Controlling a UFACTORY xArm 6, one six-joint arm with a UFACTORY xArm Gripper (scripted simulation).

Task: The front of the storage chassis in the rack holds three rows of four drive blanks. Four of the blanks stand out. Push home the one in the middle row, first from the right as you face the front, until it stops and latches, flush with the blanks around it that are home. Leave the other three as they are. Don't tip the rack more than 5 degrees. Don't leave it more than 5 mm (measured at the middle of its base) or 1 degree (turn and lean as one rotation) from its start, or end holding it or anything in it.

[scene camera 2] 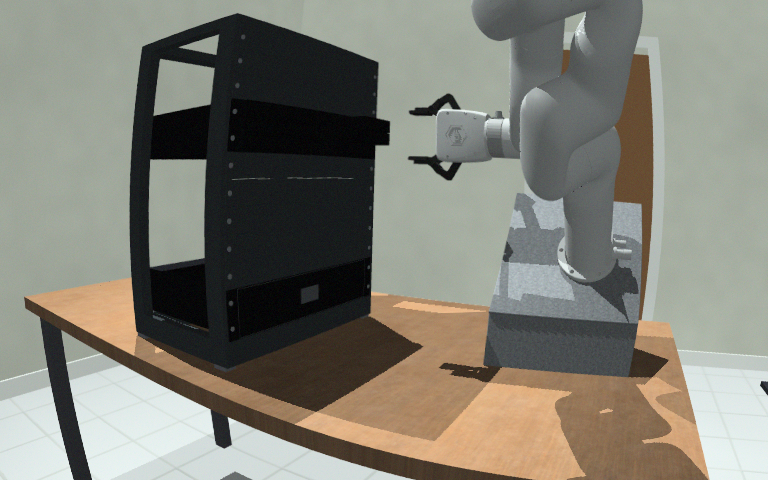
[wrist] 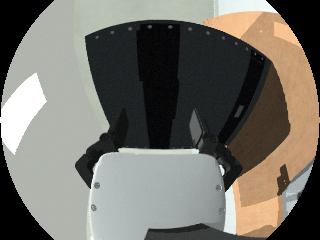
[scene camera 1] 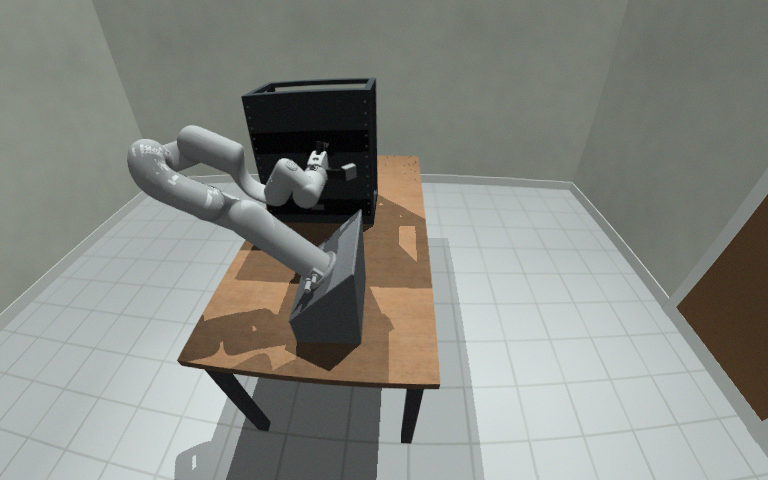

Labels:
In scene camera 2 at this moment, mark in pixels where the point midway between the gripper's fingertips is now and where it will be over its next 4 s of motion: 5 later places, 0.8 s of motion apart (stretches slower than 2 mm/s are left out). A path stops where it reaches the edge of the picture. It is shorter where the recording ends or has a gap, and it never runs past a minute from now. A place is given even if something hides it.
The gripper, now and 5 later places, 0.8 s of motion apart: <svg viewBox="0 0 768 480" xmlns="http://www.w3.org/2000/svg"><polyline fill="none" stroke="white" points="411,135 373,133 367,133 392,137 395,138 380,138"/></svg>

